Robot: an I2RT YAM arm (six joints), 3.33 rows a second.
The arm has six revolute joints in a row. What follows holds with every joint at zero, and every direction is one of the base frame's.
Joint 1 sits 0.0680 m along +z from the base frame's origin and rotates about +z.
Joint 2 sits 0.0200 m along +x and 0.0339 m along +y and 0.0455 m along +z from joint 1 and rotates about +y.
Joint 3 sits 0.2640 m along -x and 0.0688 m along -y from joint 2 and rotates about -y.
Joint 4 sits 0.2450 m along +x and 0.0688 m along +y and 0.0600 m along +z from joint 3 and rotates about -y.
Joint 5 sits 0.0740 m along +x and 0.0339 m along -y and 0.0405 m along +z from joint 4 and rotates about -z.
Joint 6 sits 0.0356 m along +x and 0.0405 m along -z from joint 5 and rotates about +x.
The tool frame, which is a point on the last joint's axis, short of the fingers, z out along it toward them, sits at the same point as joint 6; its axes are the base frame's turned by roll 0.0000, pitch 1.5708 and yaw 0.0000 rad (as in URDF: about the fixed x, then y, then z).
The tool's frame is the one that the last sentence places.
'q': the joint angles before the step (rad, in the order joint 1, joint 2, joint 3, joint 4, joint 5, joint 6). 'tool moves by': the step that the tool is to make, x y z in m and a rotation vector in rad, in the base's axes. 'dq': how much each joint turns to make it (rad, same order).
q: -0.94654 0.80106 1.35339 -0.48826 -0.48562 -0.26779
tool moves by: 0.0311 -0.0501 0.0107 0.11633 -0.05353 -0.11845
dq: -0.00004 0.19122 0.08819 0.08702 0.12459 0.11466
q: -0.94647 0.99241 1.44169 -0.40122 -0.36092 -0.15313
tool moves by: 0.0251 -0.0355 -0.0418 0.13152 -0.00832 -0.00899
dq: -0.00027 0.06479 -0.14064 0.13458 0.00978 0.08905
